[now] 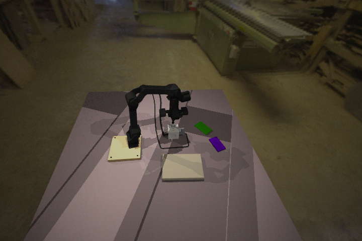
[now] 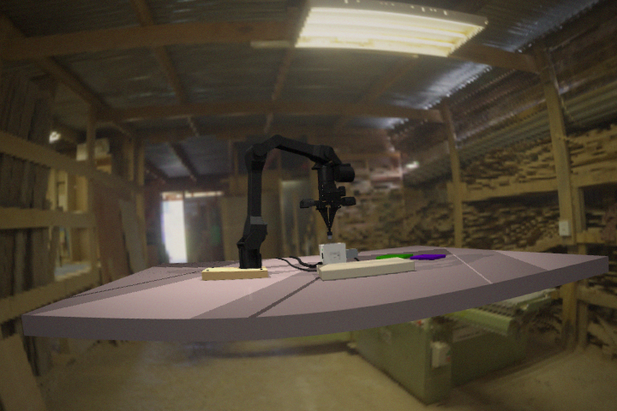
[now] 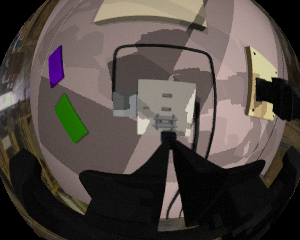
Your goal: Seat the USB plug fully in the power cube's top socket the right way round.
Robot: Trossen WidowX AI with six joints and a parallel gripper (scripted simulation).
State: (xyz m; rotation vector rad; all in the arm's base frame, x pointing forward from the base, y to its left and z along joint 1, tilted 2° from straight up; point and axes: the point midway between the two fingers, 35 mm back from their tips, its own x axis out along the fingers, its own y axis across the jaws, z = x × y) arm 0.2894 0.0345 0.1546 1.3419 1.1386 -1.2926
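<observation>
The USB plug lies 20 mm below my gripper tip. Round my gripper tip: pale flat slab: 20 mm behind, 290 mm to the right, 120 mm below; then purple block: 280 mm ahead, 190 mm to the right, 130 mm below; then green block: 250 mm ahead, 20 mm to the right, 130 mm below.
</observation>
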